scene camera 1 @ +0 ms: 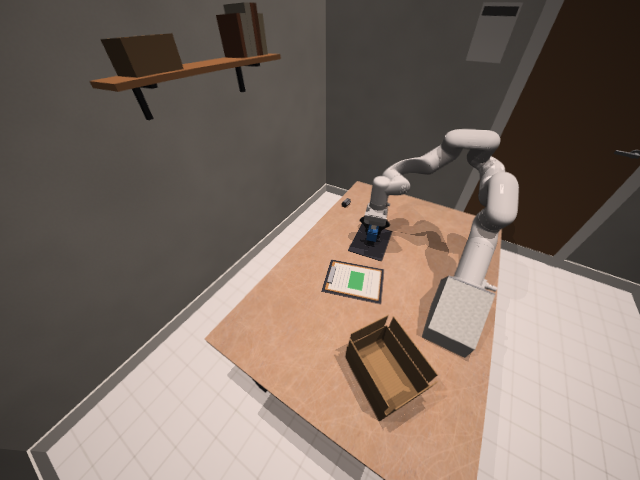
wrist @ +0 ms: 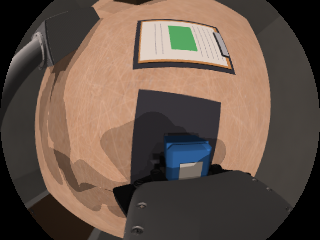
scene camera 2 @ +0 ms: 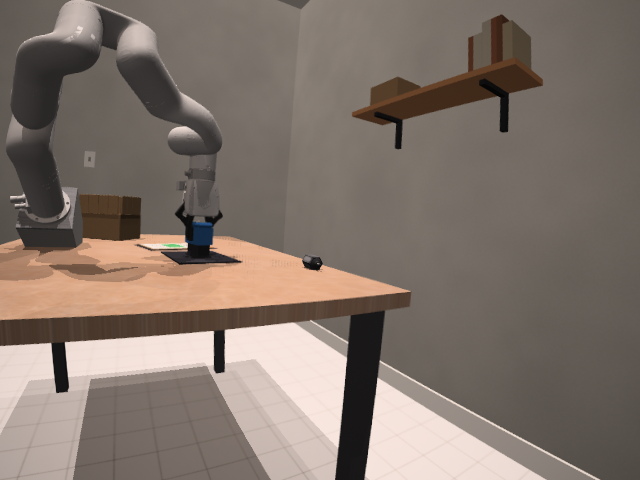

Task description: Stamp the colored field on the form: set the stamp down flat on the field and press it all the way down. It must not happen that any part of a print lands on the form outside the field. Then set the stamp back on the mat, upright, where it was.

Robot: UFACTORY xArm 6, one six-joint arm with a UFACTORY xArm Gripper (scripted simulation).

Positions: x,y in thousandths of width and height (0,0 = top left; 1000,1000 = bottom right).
Labels:
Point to a cardboard box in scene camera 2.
At 157,451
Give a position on a form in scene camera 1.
At 563,589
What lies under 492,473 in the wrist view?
A dark mat.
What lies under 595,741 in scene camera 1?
A cardboard box.

